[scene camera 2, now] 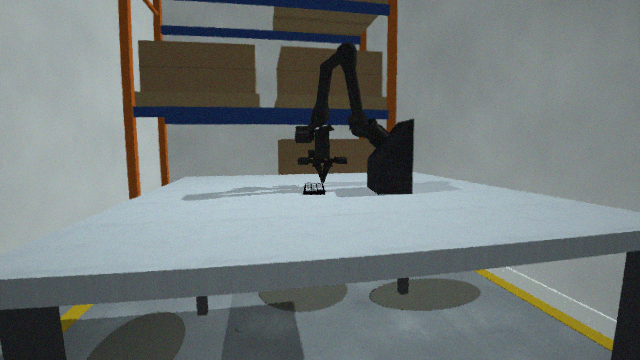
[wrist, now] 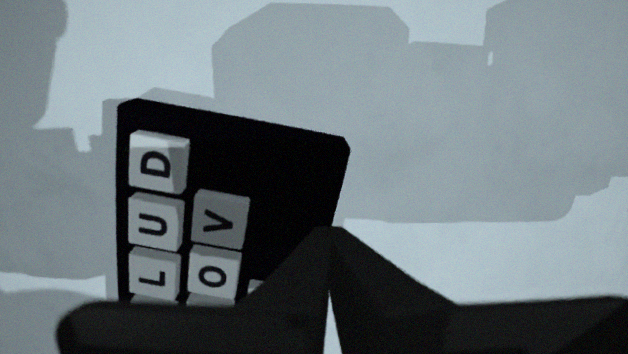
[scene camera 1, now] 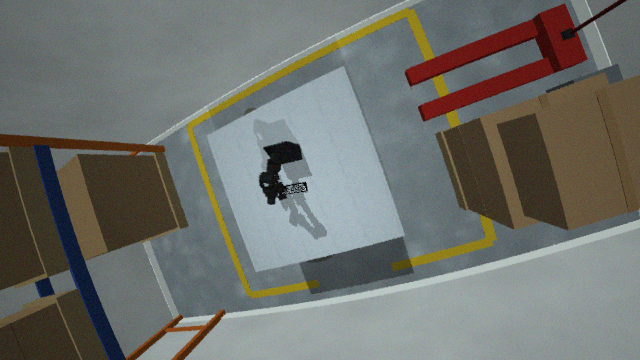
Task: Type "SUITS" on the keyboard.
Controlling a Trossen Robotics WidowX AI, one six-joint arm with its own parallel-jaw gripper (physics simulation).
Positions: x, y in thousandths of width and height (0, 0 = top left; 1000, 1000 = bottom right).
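On scene camera 2 you'd see my gripper (scene camera 2: 504, 510). The wrist view has my gripper (wrist: 521, 677) too, and there's a black keyboard (wrist: 467, 501) in that one.
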